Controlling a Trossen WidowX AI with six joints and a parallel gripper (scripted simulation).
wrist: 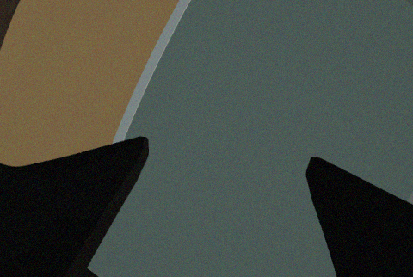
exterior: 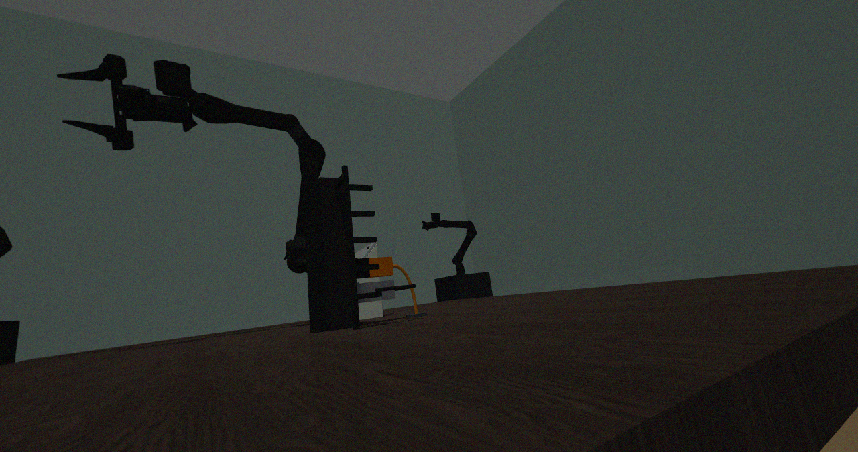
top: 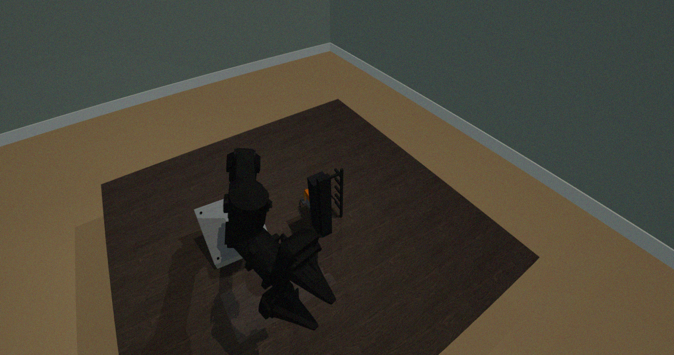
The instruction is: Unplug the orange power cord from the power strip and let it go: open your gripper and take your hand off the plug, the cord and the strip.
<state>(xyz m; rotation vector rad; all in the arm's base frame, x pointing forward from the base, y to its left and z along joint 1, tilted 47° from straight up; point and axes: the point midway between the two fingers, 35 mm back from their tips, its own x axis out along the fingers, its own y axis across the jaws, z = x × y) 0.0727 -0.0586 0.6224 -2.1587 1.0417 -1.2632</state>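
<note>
My gripper tip is now 510 mm to the right of the orange plug, 370 mm above it and 220 mm short of it.
</note>
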